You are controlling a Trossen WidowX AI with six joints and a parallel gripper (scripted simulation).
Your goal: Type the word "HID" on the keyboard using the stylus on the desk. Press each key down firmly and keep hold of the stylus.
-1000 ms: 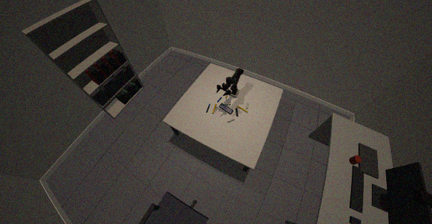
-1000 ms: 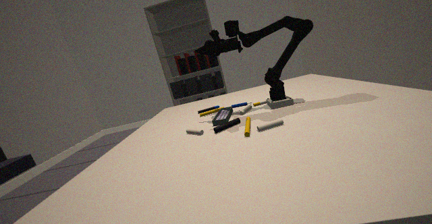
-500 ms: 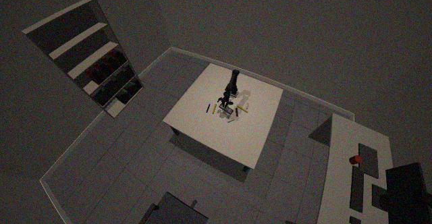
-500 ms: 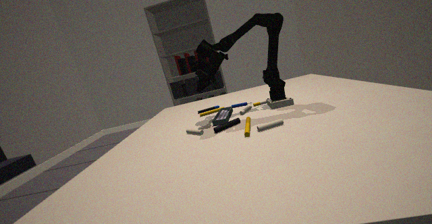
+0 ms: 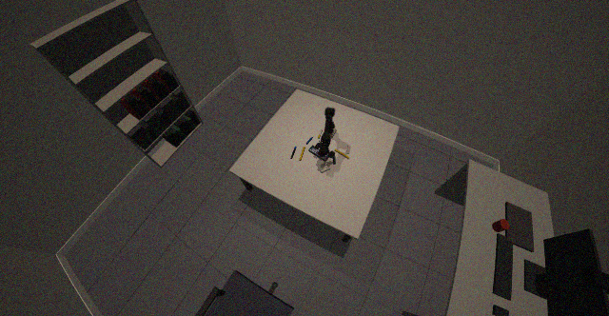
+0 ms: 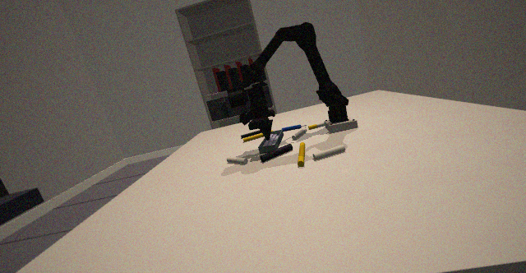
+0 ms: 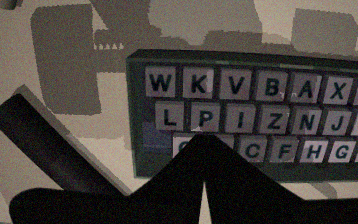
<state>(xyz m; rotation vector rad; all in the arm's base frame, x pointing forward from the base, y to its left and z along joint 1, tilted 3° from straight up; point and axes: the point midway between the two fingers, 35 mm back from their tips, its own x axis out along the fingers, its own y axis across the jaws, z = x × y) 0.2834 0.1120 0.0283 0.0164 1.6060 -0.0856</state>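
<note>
Right now the blue stylus is 22 cm to the right of my gripper tip, 11 cm behind it and 3 cm below it. From my gripper tip the other things lie so: black cylinder 8 cm to the left, 4 cm behind, 3 cm below.
</note>
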